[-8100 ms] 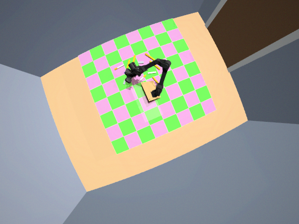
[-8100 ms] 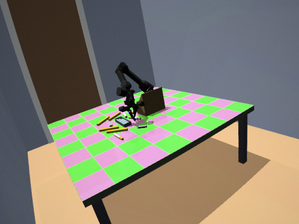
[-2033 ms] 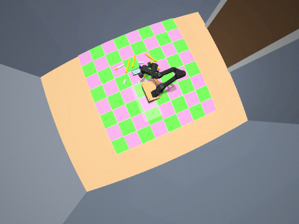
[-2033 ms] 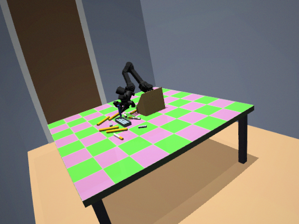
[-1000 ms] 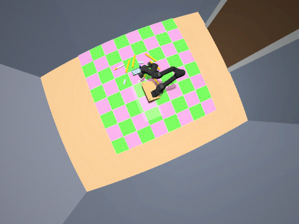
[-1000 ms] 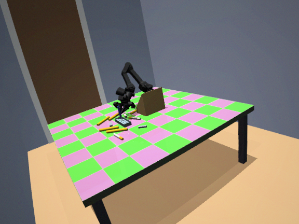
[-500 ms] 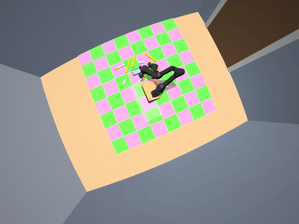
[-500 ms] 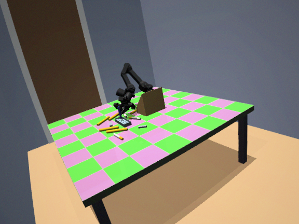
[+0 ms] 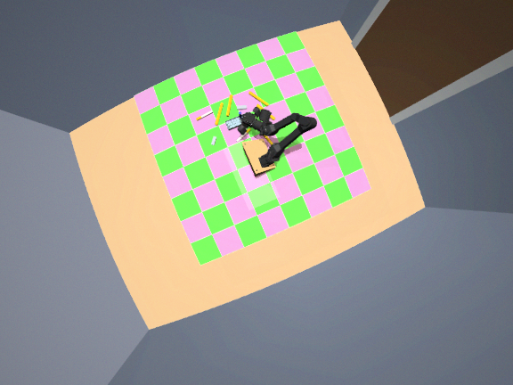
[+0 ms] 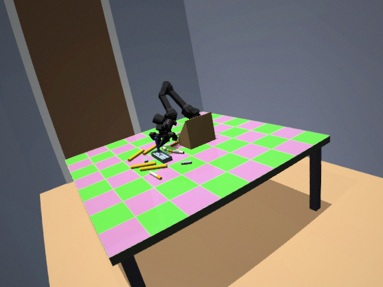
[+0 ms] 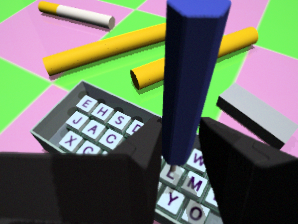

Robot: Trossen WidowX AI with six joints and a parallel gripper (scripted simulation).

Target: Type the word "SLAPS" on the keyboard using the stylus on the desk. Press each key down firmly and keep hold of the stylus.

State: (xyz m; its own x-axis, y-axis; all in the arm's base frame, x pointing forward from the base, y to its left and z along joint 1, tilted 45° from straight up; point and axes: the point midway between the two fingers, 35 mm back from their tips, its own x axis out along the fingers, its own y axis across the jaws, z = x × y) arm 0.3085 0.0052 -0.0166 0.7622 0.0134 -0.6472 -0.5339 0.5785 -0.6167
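My gripper tip is 80 mm short of the grey block, 40 mm to the left of it and 60 mm above it. The rest, counted from my gripper tip: blue stylus: 20 mm below.
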